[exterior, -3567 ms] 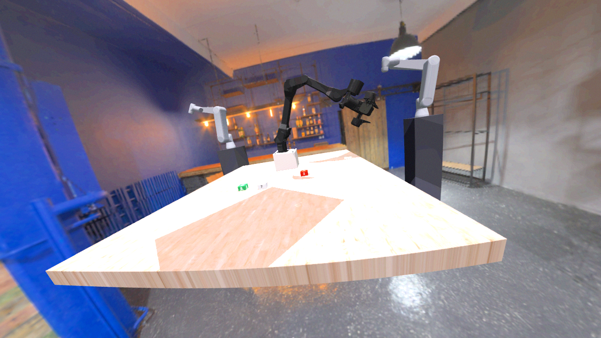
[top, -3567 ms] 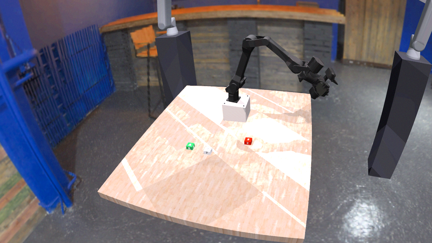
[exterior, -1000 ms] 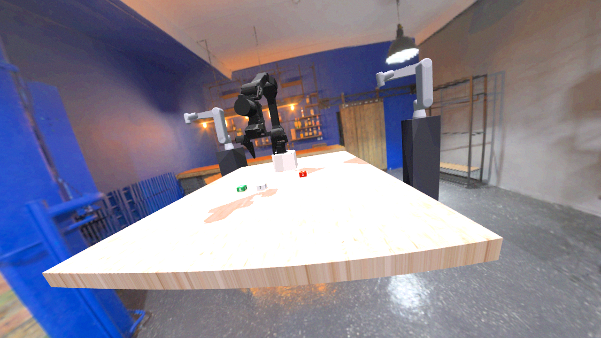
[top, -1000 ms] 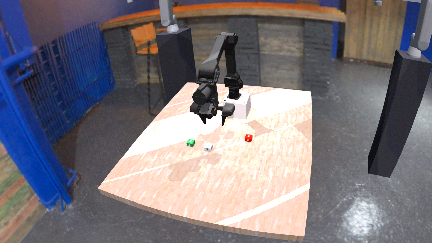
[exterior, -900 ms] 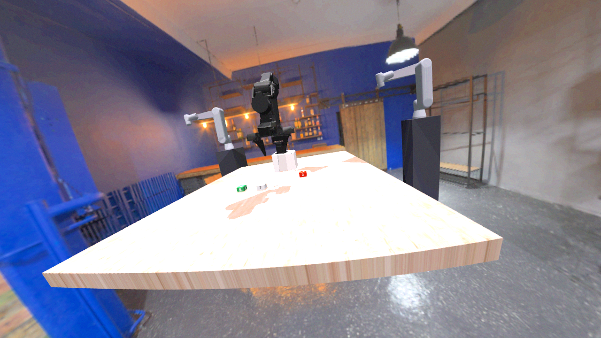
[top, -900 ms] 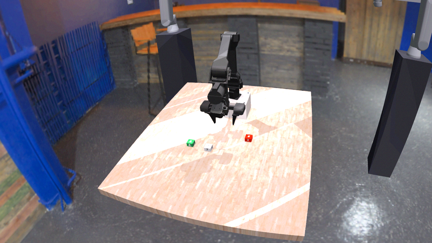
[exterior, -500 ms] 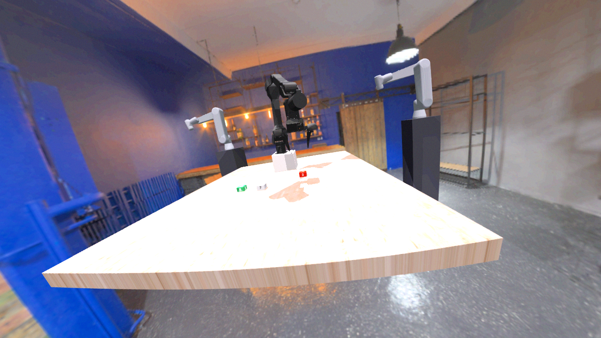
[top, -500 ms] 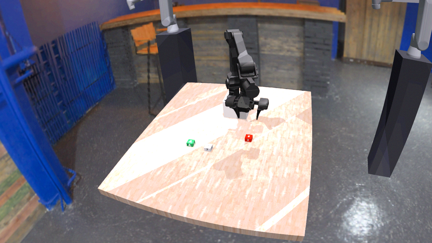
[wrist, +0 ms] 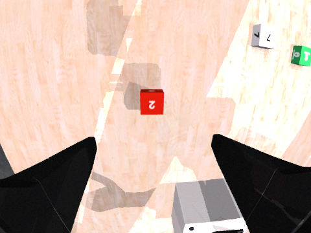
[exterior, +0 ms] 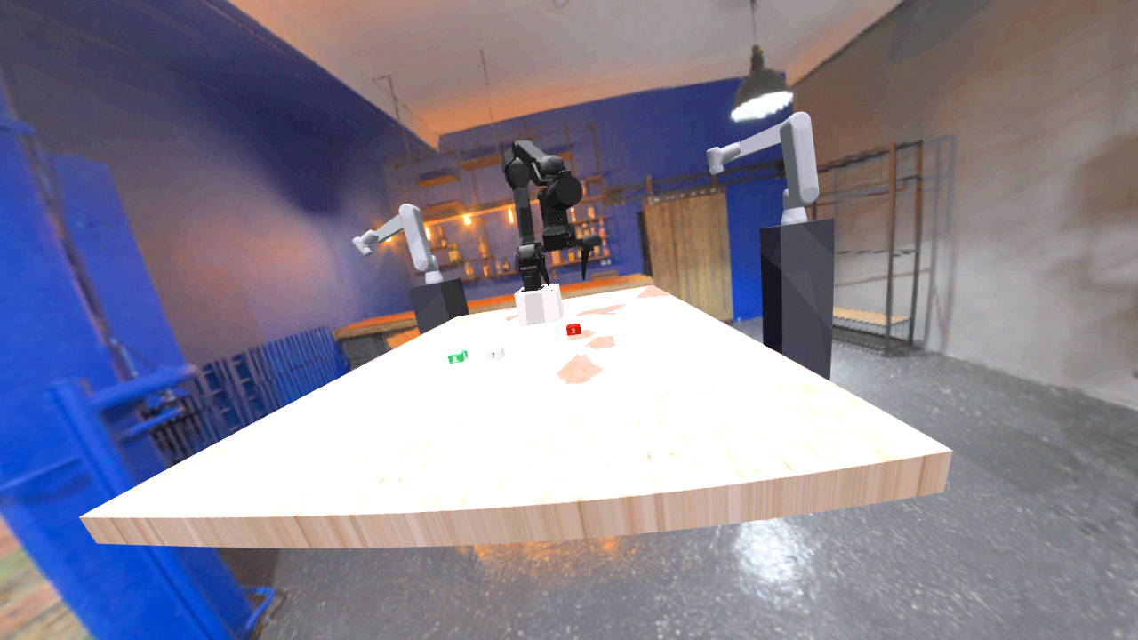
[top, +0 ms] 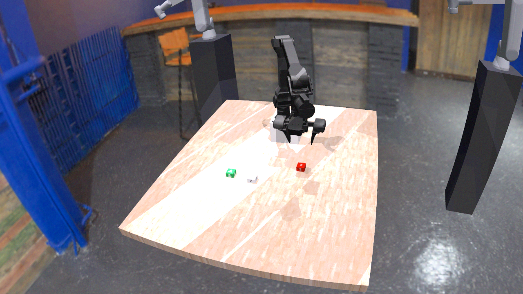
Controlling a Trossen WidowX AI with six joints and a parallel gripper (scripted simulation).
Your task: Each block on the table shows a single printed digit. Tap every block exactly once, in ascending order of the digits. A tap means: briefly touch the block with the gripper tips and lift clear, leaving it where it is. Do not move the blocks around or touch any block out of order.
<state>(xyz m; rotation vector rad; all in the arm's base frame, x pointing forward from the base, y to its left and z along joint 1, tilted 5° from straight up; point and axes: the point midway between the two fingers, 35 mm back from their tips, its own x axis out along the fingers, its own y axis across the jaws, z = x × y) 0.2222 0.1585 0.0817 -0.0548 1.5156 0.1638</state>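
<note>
The red block is 10 mm behind my gripper tip and 120 mm below it. Round my gripper tip: white block (120 mm ahead, 150 mm to the right, 120 mm below); green block (120 mm ahead, 250 mm to the right, 120 mm below).
</note>
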